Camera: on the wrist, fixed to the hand. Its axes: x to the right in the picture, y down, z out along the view.
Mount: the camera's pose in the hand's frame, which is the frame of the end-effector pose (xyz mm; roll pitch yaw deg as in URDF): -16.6 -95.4 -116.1 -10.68 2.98 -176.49
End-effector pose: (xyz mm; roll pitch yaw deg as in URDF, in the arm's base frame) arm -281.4 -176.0 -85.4 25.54 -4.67 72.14
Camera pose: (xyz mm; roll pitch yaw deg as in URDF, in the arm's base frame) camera -248.5 -191.5 -232.2 -36.09 8.87 -105.96
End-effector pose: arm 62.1 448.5 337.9 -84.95 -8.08 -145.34
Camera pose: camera 14.9 566.7 419.5 74.55 4.84 37.95
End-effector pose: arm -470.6 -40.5 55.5 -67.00 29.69 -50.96
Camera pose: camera -578.4 -136.4 100.6 53.76 -31.67 133.88
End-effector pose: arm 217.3 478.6 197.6 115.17 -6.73 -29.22
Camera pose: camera 277.8 611.6 158.9 -126.51 8.62 146.54
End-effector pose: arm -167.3 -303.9 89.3 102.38 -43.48 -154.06
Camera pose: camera -140.2 -439.6 28.3 -116.88 46.15 20.65
